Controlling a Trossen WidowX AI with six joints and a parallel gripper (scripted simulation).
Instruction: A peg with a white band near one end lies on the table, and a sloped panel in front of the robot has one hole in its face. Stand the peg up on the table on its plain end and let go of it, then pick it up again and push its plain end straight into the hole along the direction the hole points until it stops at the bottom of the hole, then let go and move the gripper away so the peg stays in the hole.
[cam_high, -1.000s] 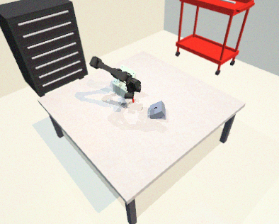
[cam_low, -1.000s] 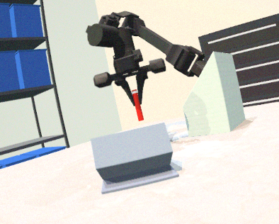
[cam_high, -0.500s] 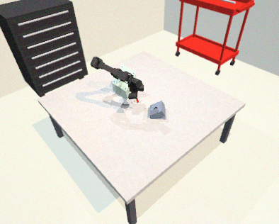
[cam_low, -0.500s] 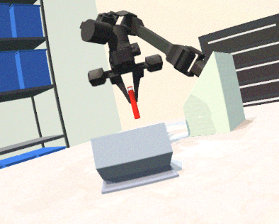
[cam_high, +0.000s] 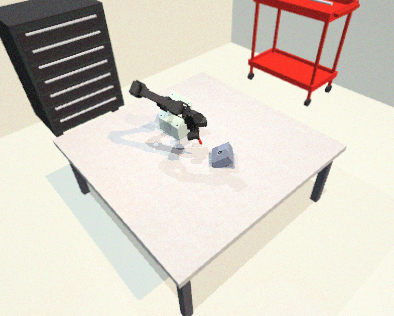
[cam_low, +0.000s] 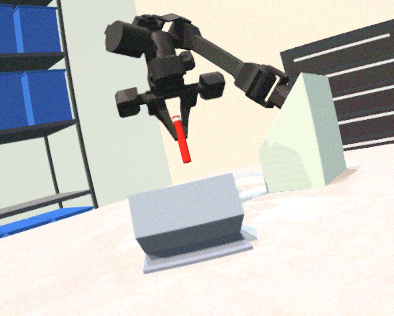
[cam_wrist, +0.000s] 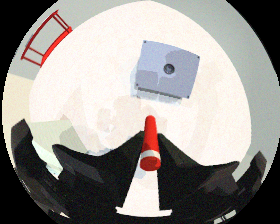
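Right now my gripper tip is 110 mm short of the sloped panel, 80 mm to the right of it and 110 mm above it. From my gripper tip the other things lie so: red peg (20 mm above).
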